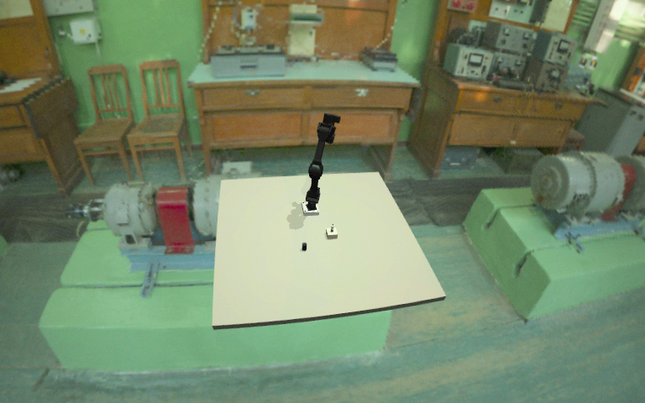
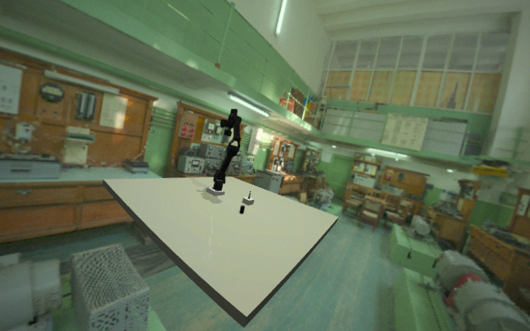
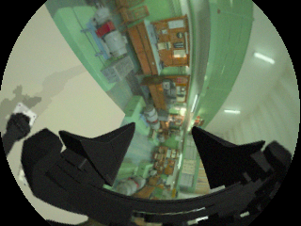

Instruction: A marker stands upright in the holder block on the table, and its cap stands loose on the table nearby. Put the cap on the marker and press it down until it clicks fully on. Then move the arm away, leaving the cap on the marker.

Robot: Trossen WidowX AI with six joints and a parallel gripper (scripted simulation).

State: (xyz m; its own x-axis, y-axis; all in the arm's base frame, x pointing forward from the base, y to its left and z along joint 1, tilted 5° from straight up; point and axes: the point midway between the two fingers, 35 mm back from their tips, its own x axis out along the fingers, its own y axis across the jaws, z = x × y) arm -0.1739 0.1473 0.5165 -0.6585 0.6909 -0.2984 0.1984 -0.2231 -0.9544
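Right now the marker cap is 510 mm ahead of my gripper tip, 350 mm to the right of it and 510 mm below it. The rest, counted from my gripper tip: holder block: 440 mm ahead, 150 mm to the right, 520 mm below.
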